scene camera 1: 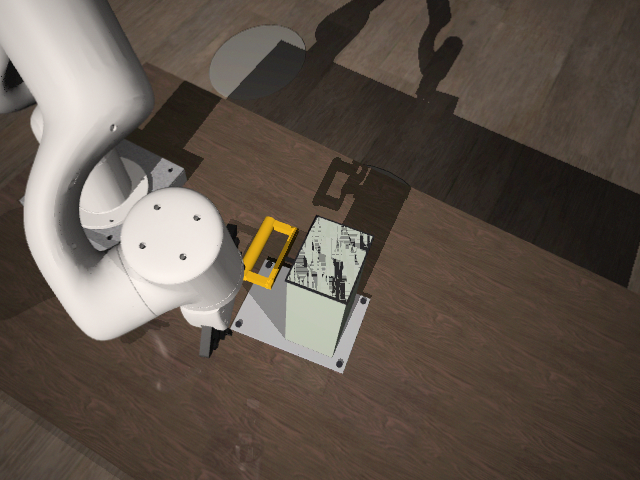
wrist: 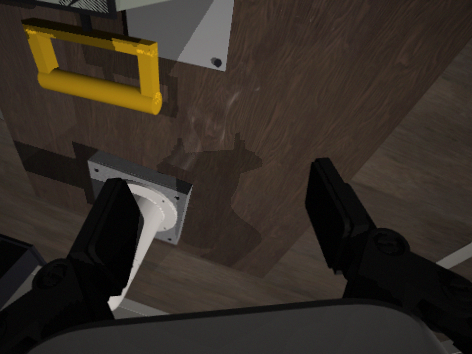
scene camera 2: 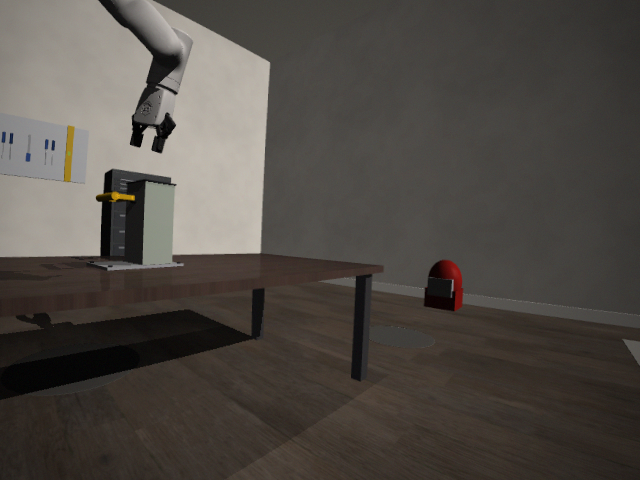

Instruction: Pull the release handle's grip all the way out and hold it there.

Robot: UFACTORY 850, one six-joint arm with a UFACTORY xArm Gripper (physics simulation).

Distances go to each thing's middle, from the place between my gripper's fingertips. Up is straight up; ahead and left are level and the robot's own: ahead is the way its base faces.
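The grey base plate (scene camera 1: 262, 316) is 60 mm ahead of my hand at this moment, 160 mm to the left of my hand and 330 mm below it.
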